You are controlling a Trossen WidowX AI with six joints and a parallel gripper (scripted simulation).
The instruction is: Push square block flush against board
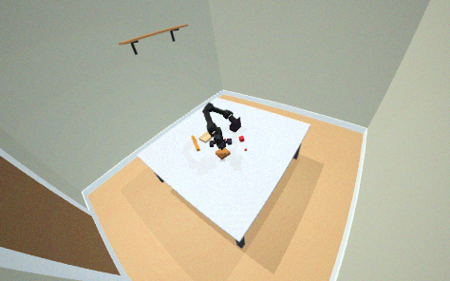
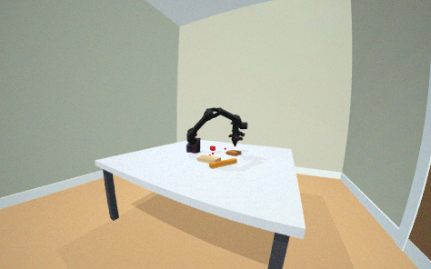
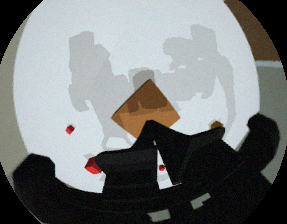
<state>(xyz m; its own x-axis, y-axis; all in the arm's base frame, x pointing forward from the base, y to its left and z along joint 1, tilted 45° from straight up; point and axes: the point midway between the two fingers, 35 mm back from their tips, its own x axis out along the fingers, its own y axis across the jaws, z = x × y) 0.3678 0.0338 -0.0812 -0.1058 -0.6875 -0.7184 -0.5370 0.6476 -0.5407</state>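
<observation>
The brown square block lies 50 mm below my gripper tip, 10 mm to the right of it and 10 mm behind it. The rest, counted from my gripper tip: long orange board: 330 mm to the right, 50 mm below, 10 mm behind; then pale tan block: 280 mm to the right, 140 mm behind, 50 mm below.
</observation>
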